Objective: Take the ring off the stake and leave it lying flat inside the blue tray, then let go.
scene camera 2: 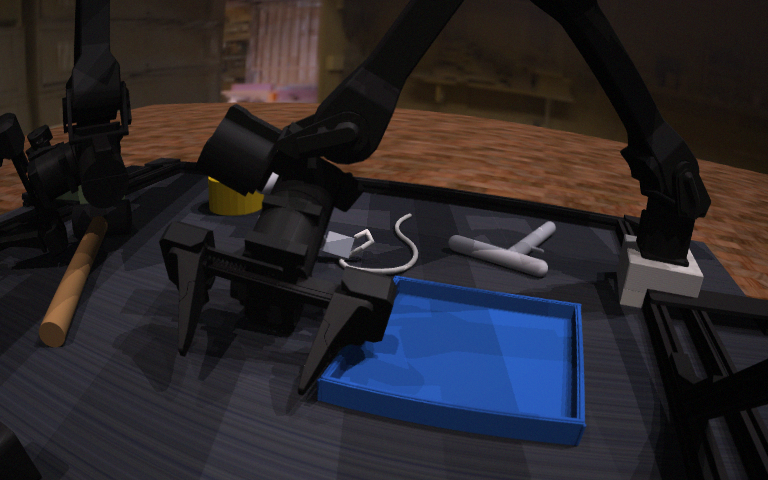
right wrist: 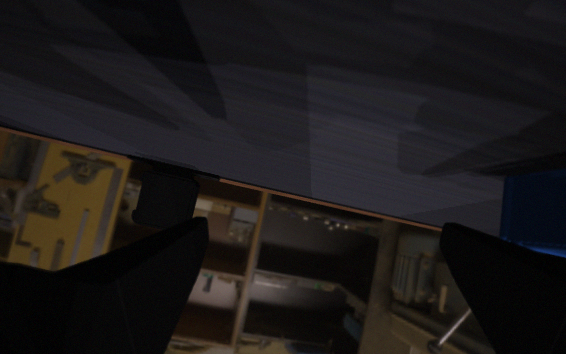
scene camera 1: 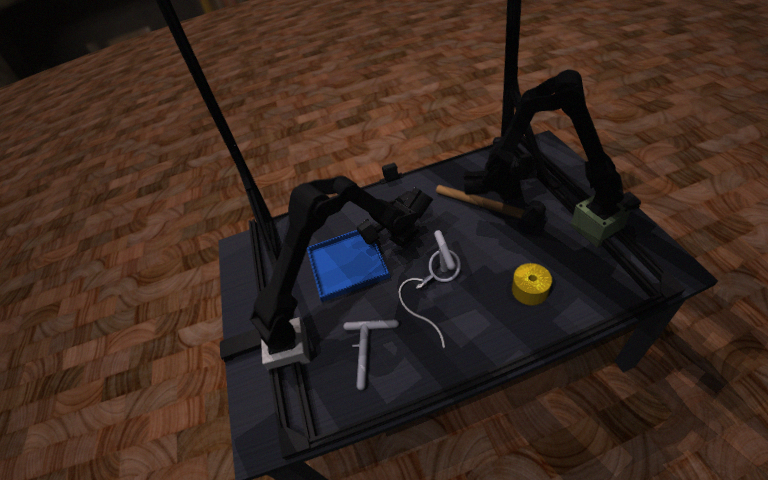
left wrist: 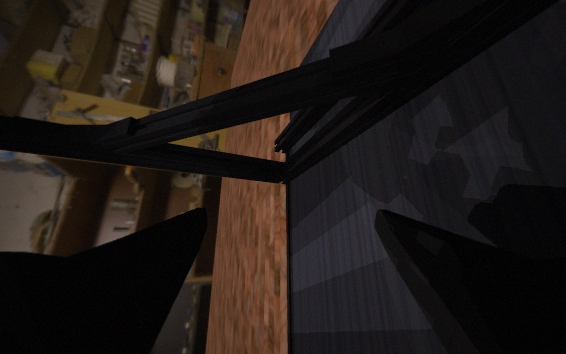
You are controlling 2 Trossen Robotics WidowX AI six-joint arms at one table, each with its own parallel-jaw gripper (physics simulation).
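Pixels of known places: left gripper, between the fingertips: (left wrist: 292,217); right gripper, between the fingertips: (scene camera 2: 237,373) (right wrist: 324,231); left arm's base, origin of its link: (scene camera 1: 603,208); right arm's base, origin of its link: (scene camera 2: 662,253) (scene camera 1: 281,339).
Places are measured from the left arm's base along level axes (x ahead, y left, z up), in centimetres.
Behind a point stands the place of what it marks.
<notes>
The grey ring (scene camera 1: 431,264) {x 46.5, y -12.6, z -3.5 cm} circles the foot of the upright grey stake (scene camera 1: 445,249) {x 43.5, y -10.1, z 2.8 cm} near the table's middle; its small plate (scene camera 2: 338,243) {x 49.0, y -11.1, z -5.9 cm} and white cord (scene camera 1: 420,316) {x 55.8, y -3.1, z -7.4 cm} (scene camera 2: 414,249) {x 57.3, y -6.8, z -7.4 cm} lie beside it. In scene camera 2 my right gripper hides the ring and most of the stake. The blue tray (scene camera 1: 355,287) {x 65.8, y -19.6, z -6.8 cm} (scene camera 2: 453,417) {x 63.0, y -38.7, z -6.8 cm} (right wrist: 535,215) {x 53.5, y -36.2, z -6.7 cm} lies flat and holds nothing. My right gripper (scene camera 2: 241,371) {x 48.0, y -39.4, z -5.0 cm} (right wrist: 324,231) {x 48.0, y -39.4, z -5.0 cm} is open and empty, above the table beside the tray, with one finger close to the tray's rim. My left gripper (left wrist: 292,217) {x 6.2, y -30.6, z 0.5 cm} is open and empty, near the mallet, away from the ring.
A mallet with a wooden handle (scene camera 1: 481,201) {x 21.2, y -25.2, z -5.0 cm} (scene camera 2: 73,283) {x 24.5, y -31.6, z -5.2 cm} lies beside my left arm. A yellow roll (scene camera 1: 531,285) {x 30.4, y 6.8, z -3.0 cm} (scene camera 2: 235,198) {x 30.5, y 1.1, z -5.4 cm} stands right of the ring in scene camera 1. A grey T-shaped piece (scene camera 1: 363,359) {x 72.9, y 0.4, z -6.0 cm} (scene camera 2: 498,255) {x 67.3, y -8.3, z -6.6 cm} lies between the right arm's base and the cord.
</notes>
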